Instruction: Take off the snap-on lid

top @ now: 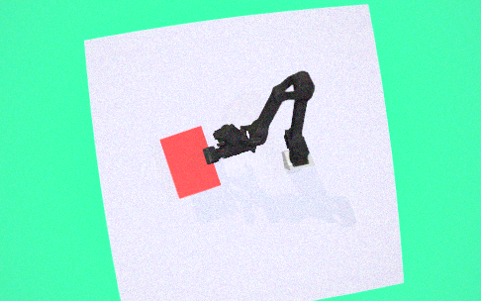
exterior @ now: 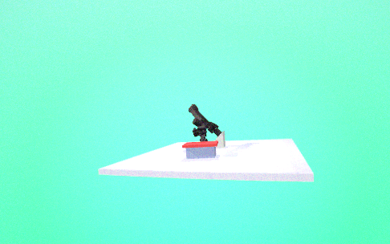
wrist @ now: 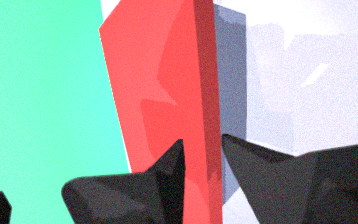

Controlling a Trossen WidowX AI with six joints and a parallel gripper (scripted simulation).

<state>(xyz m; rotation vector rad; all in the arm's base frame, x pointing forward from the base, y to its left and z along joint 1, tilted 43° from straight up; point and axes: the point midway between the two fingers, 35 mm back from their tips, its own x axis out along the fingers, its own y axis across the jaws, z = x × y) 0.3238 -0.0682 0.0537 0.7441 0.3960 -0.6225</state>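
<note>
Right now the lid is 70 mm ahead of my gripper tip, 10 mm to the left of it and 10 mm above it. Also, from my gripper tip: storage box 70 mm ahead, 10 mm to the left, 40 mm below.
</note>
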